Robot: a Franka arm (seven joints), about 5 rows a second.
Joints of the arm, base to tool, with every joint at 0 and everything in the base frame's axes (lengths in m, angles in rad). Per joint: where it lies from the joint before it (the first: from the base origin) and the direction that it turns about. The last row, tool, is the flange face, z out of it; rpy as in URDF.
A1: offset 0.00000 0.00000 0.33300 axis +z
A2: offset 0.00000 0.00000 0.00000 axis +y
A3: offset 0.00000 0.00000 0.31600 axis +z
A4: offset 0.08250 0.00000 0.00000 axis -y
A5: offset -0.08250 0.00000 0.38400 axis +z
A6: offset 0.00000 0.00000 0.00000 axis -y
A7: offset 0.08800 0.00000 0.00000 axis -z
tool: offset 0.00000 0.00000 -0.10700 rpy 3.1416 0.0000 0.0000
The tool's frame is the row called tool.
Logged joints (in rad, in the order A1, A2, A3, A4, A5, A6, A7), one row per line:
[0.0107, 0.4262, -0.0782, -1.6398, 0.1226, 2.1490, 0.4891]
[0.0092, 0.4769, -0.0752, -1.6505, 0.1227, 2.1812, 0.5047]
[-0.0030, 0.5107, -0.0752, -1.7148, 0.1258, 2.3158, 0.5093]
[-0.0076, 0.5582, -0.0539, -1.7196, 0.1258, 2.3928, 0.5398]
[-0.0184, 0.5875, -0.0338, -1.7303, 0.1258, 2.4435, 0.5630]
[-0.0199, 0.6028, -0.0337, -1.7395, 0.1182, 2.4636, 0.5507]
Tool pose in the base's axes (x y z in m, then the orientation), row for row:
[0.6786, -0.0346, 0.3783, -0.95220, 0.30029, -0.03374, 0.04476]
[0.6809, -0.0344, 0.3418, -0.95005, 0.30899, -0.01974, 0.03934]
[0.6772, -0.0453, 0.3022, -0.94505, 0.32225, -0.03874, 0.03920]
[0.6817, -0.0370, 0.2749, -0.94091, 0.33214, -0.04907, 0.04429]
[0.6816, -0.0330, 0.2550, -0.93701, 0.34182, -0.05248, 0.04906]
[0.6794, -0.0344, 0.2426, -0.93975, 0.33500, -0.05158, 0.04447]
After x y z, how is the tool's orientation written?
As a quaternion, x y z w.
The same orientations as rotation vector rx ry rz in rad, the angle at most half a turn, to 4 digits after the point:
[-2.9091, 0.9174, -0.1031]
[-2.9121, 0.9471, -0.0605]
[-2.8971, 0.9879, -0.1188]
[-2.8754, 1.0150, -0.1500]
[-2.8552, 1.0416, -0.1599]
[-2.8716, 1.0236, -0.1576]

